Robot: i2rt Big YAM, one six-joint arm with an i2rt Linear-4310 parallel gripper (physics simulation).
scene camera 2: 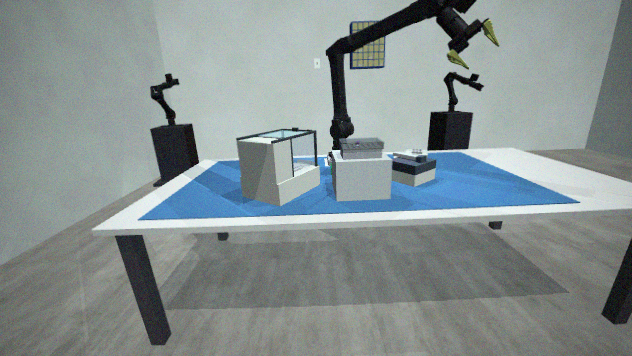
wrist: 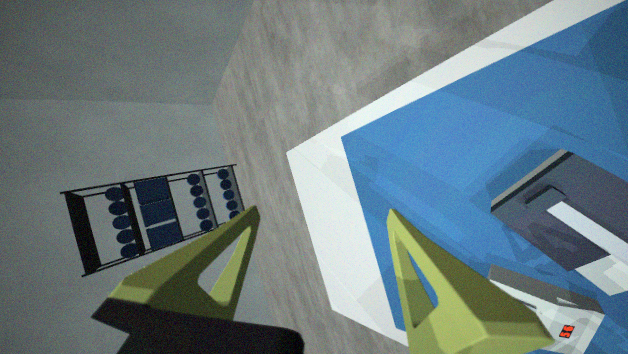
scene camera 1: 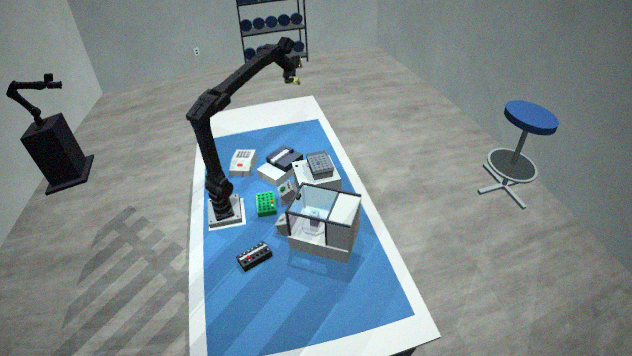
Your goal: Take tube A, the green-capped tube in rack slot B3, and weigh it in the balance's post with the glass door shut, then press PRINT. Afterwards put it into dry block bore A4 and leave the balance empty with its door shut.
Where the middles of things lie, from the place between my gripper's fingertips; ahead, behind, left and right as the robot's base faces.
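Balance (scene camera 2: 273,170): 64 cm to the right of my hand, 17 cm behind, 32 cm below. Hand itself: 61 cm to the left of the sliding door (scene camera 1: 312,201), 20 cm past it, 22 cm above it.
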